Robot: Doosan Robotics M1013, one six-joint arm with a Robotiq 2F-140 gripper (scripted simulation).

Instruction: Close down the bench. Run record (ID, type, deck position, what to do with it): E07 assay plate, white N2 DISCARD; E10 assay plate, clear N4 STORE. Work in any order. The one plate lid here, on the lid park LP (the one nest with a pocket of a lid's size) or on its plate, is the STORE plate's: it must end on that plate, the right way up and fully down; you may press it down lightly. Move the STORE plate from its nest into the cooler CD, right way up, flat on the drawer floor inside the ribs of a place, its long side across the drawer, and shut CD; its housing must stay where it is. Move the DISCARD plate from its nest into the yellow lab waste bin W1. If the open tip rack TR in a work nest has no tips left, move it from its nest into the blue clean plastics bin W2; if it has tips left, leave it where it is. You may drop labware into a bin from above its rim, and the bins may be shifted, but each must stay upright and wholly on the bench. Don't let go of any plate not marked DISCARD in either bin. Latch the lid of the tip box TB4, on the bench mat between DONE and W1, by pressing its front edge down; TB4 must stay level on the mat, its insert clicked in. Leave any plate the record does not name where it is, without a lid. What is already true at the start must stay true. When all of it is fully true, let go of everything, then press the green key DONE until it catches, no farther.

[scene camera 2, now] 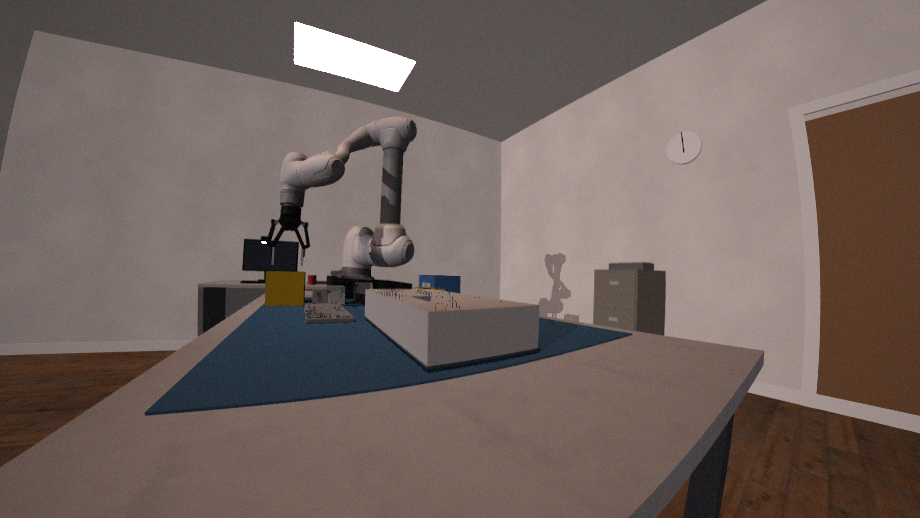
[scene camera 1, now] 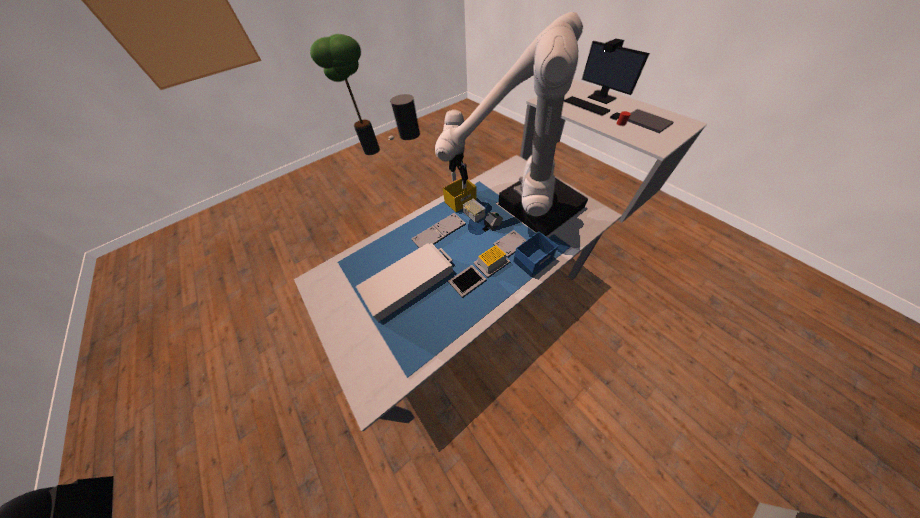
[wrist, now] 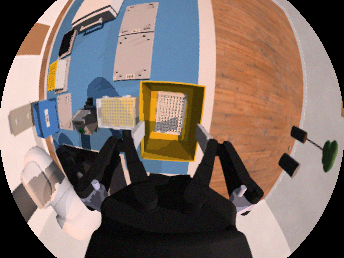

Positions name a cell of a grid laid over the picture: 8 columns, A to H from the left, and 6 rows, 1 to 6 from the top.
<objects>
yellow bin W1: scene camera 2 C4; scene camera 1 D3; wrist D4
</objects>
